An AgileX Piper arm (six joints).
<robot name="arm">
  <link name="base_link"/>
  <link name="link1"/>
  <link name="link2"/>
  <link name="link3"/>
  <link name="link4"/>
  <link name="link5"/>
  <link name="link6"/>
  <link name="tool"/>
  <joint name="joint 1" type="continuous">
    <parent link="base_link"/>
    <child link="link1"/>
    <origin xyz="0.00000 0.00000 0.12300" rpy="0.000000 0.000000 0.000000"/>
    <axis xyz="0 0 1"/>
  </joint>
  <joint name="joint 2" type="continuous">
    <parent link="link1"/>
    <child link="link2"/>
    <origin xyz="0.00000 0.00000 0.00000" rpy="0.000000 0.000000 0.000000"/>
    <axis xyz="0 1 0"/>
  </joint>
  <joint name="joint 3" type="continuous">
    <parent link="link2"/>
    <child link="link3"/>
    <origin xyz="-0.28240 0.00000 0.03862" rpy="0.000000 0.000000 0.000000"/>
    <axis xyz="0 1 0"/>
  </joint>
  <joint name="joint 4" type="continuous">
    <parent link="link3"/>
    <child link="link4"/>
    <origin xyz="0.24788 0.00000 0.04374" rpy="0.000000 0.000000 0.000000"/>
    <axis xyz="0.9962 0 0.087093"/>
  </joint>
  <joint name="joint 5" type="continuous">
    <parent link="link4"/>
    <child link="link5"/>
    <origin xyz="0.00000 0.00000 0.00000" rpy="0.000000 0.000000 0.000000"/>
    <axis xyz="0 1 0"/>
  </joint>
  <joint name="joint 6" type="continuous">
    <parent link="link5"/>
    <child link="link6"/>
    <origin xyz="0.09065 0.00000 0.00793" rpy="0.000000 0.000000 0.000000"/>
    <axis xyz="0.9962 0 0.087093"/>
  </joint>
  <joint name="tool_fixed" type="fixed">
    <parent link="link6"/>
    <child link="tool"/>
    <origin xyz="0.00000 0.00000 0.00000" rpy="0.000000 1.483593 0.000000"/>
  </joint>
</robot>
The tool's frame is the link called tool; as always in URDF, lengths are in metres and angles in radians. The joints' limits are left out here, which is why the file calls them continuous.
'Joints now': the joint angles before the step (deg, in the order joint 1, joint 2, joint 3, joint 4, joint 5, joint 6). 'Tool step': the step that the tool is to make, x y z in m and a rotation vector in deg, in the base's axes. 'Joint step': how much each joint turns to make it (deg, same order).
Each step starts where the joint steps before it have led.
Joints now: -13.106, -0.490, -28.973, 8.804, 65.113, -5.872
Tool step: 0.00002, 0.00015, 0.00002, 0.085, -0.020, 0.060
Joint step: 0.000, 0.000, 0.000, 0.106, 0.000, 0.000
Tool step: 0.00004, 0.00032, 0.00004, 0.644, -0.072, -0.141
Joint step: 0.000, -0.002, 0.000, 0.225, 0.001, 0.536
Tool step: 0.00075, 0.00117, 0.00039, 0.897, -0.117, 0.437
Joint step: -0.002, 0.188, -0.002, 0.932, -0.120, 0.141
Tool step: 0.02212, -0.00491, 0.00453, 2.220, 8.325, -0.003
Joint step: 0.006, 9.241, -1.060, 0.131, 0.398, 0.241
